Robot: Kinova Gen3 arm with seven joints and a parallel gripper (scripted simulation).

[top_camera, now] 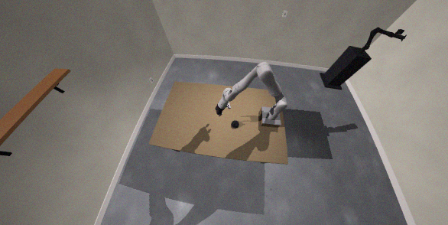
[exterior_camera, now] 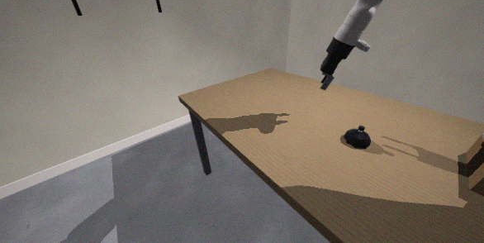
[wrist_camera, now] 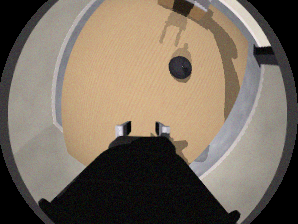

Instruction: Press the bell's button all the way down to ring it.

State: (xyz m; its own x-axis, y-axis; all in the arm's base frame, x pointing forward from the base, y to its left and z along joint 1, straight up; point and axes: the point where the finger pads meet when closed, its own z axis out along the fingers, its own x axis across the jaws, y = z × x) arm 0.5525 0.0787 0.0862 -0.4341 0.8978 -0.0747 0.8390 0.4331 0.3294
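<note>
The bell button is 180 mm behind my hand, 120 mm below it and 40 mm to the left of it. Also, from my hand: black dome bell (180 mm behind, 130 mm below, 40 mm to the left).
</note>
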